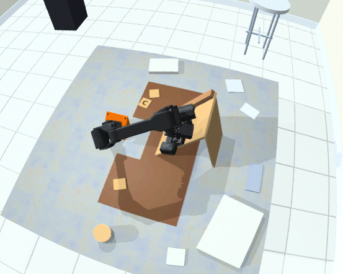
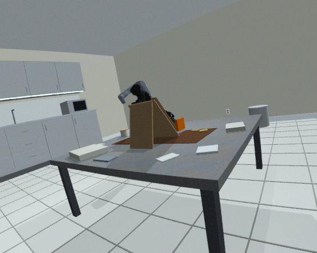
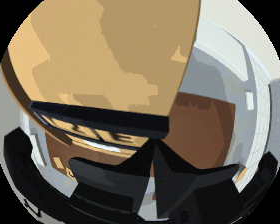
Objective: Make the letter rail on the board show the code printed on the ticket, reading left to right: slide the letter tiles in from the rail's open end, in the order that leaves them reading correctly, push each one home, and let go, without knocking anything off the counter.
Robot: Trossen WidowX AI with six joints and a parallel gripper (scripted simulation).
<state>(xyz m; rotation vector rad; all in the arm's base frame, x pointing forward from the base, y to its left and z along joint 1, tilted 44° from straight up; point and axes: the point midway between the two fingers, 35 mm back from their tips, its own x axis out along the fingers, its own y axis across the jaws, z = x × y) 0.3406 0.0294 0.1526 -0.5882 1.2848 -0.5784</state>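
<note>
My gripper tip is 4 cm past the white ticket, 10 cm to the right of it and 8 cm above it. Round my gripper tip: grey card (40 cm ahead, 1 cm to the right, 17 cm below); then white box (31 cm ahead, 30 cm to the right, 15 cm below); then brown mat (14 cm behind, 7 cm to the left, 17 cm below).
</note>
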